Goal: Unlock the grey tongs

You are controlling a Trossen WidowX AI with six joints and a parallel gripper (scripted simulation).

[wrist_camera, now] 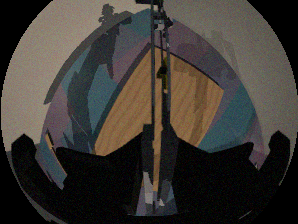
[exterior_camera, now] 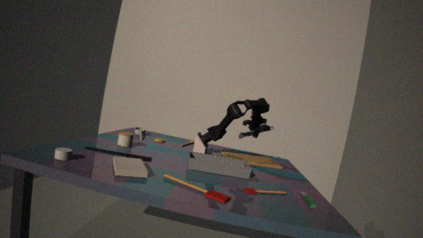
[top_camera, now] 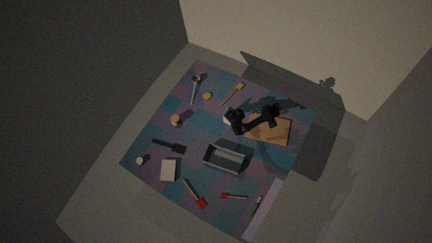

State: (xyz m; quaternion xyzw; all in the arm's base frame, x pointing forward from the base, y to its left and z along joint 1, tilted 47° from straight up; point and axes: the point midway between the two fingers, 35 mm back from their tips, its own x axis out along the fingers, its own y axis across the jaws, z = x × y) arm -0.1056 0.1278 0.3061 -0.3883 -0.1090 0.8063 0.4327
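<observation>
Now: gripper tip 15 cm above the wooden board and 1 cm short of it. Also, from my gripper tip: cork-topped jar: 70 cm to the right, 41 cm ahead, 12 cm below; then grey roasting tin: 45 cm ahead, 15 cm to the right, 13 cm below; then red spatula: 82 cm ahead, 15 cm to the right, 15 cm below.
</observation>
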